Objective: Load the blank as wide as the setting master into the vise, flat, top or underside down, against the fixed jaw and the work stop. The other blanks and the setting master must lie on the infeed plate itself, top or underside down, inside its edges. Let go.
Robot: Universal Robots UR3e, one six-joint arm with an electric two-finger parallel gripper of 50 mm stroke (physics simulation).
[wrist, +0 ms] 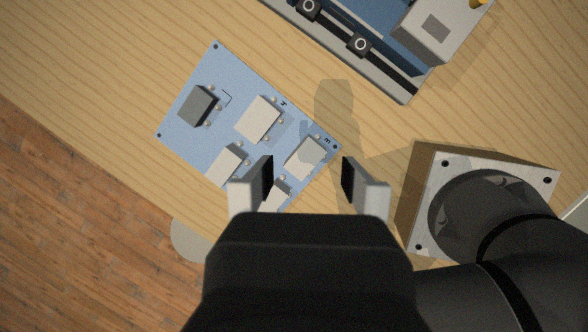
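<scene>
The blue infeed plate lies on the wooden table. On it, the dark grey setting master lies near the left end. Four pale blanks lie on it too: one blank by the mark 4, one blank by the mark 3, one blank near the lower edge, and one blank partly hidden by the left finger. My gripper is open and empty, above the plate's right end. Part of the vise shows at the top right; its fixed jaw and work stop cannot be made out.
Small round pins stand beside the blocks on the plate. The robot's base stands on a square metal-topped mount at the right. Two black clamps sit along the vise's near rail. The table edge and wooden floor are at the lower left.
</scene>
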